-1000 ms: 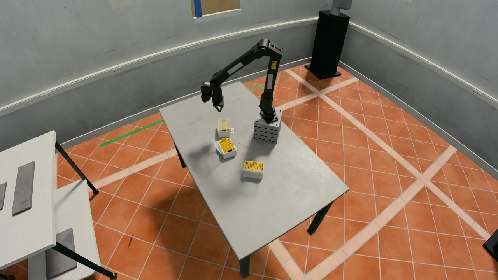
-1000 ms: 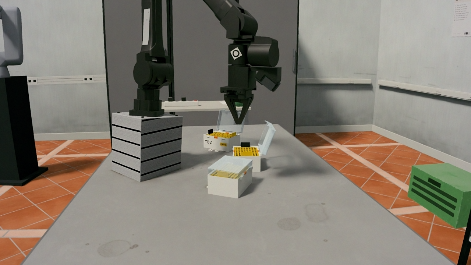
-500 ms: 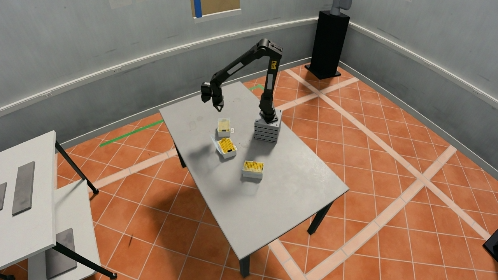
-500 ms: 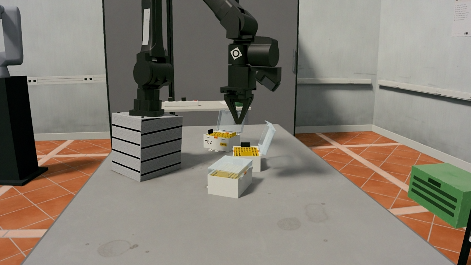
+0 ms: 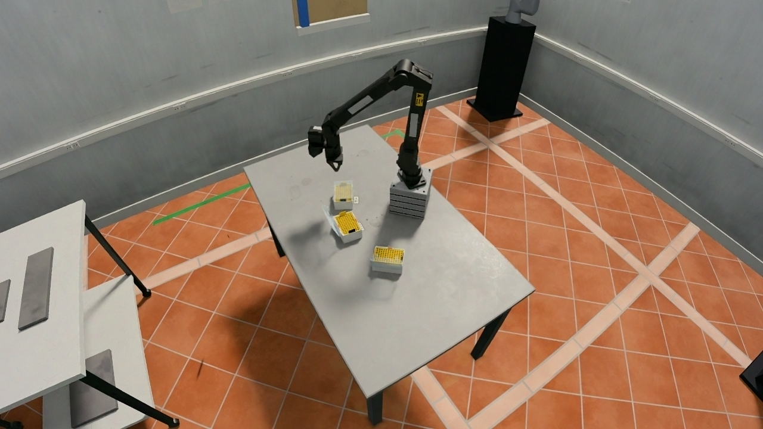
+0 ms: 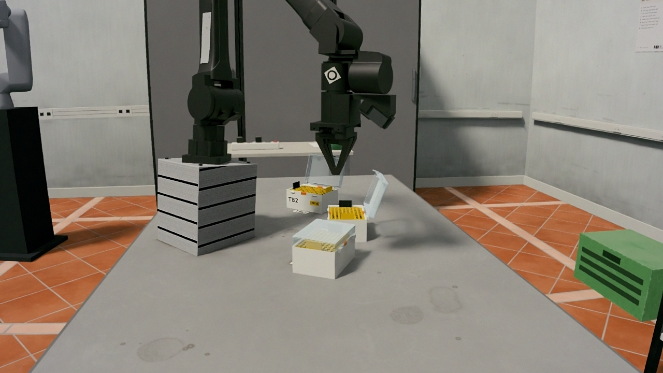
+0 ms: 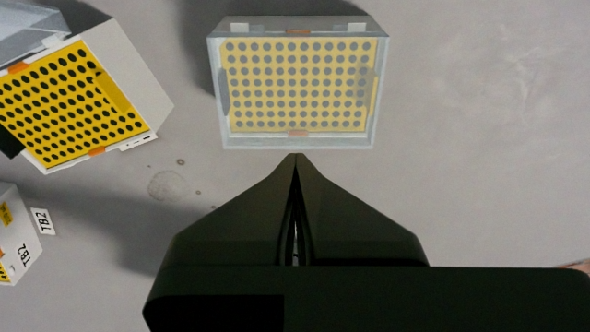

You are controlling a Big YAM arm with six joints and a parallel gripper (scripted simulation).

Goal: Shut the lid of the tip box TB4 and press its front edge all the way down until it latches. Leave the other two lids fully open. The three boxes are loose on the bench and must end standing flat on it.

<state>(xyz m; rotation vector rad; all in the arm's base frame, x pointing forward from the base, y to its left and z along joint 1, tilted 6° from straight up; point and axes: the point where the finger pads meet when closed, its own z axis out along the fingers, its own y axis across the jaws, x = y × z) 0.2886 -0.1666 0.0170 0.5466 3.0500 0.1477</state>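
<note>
Now: hand 15 cm above the box, 2 cm past it and 1 cm to the right of it. From my hand the other things lie so: lid: 20 cm to the left, 9 cm below, 9 cm ahead; then bench tag reading tb4: 19 cm below, 7 cm behind, 3 cm to the left.
</note>
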